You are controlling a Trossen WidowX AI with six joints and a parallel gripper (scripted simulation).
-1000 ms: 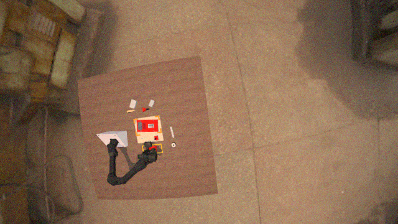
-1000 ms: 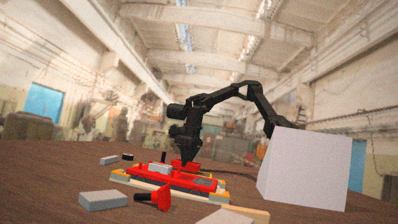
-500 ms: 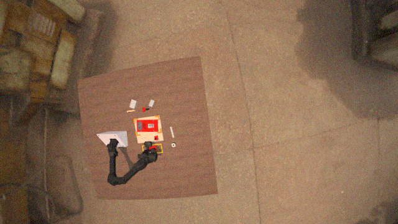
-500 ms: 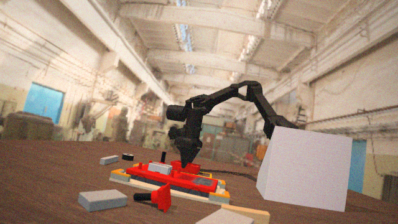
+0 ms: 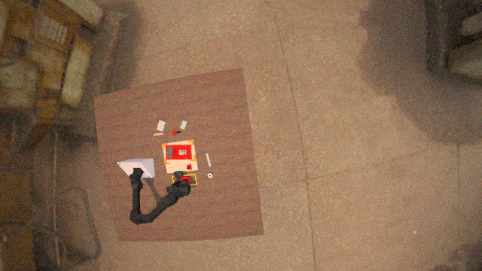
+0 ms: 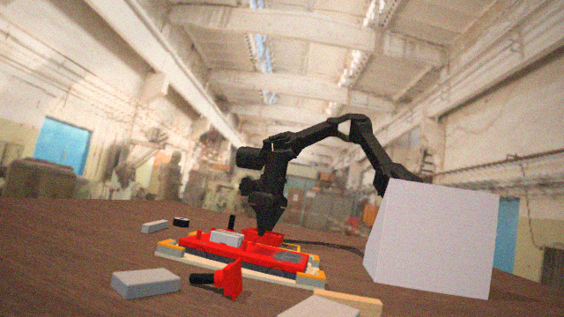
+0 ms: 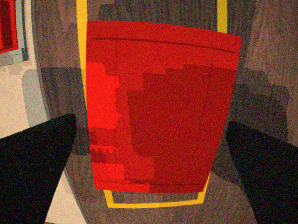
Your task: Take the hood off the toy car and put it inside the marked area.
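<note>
Now: the hood right at my gripper tip. Also, from my gripper tip: black wheel: 21 cm ahead, 3 cm to the left, 1 cm below; tan bar: 16 cm behind, 36 cm to the left, 1 cm below.
</note>
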